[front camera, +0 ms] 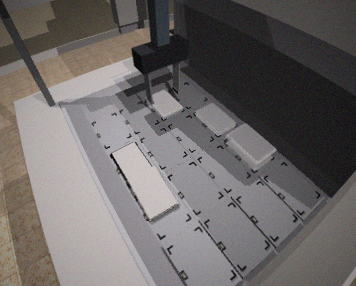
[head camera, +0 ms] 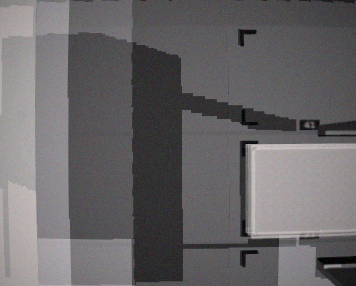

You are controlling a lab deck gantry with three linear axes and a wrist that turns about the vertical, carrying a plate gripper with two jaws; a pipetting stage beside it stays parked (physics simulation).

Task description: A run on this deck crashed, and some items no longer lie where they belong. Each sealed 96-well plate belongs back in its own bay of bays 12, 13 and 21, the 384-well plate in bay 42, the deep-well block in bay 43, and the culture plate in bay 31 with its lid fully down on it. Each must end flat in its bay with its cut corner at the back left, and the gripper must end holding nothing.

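Places are measured from the robot's base along level axes (x ahead, y left, z up), in centimetres.
Pixels of known places: gripper, fingertip midpoint: (front camera: 163,96) (head camera: 339,197); robot's base, link origin: (front camera: 92,123).
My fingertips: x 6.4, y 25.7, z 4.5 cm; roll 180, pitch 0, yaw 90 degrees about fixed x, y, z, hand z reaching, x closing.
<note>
For each thing: its top centre in the pictures, then the offset to it from my fingertips. "spot": a spot on its surface instead.
- culture plate, top centre: (head camera: 319,190) (front camera: 164,102) dx +0.0, dy +0.0, dz -2.8 cm
- flat 384-well plate, top centre: (front camera: 215,116) dx +16.4, dy +10.7, dz -3.0 cm
- thicker deep-well block, top centre: (front camera: 251,141) dx +32.8, dy +9.6, dz +1.2 cm
- bay 41, surface spot: (head camera: 309,125) spot: dx +0.0, dy +6.0, dz -4.4 cm
The culture plate (front camera: 167,104) (head camera: 305,190) lies at bay 31, its lid over it with nearly matching edges; whether the lid is fully down cannot be told. My gripper (front camera: 163,98) is open and empty at the plate, its jaws standing clear of the long sides in the head view. The flat 384-well plate (front camera: 215,118) lies in the back row. The thicker deep-well block (front camera: 251,142) lies beside it. A long white shape (front camera: 145,180) lies in the front row, probably sealed plates end to end; the seam is unclear. No plate can be made out at bay 21. Cut corners are unreadable.
The label of bay 41 (head camera: 309,125) shows behind the culture plate in the head view. A tall dark wall (front camera: 280,95) stands along the back of the deck. A thin dark post (front camera: 30,60) rises at the left edge. Shadows cross the left bays.
</note>
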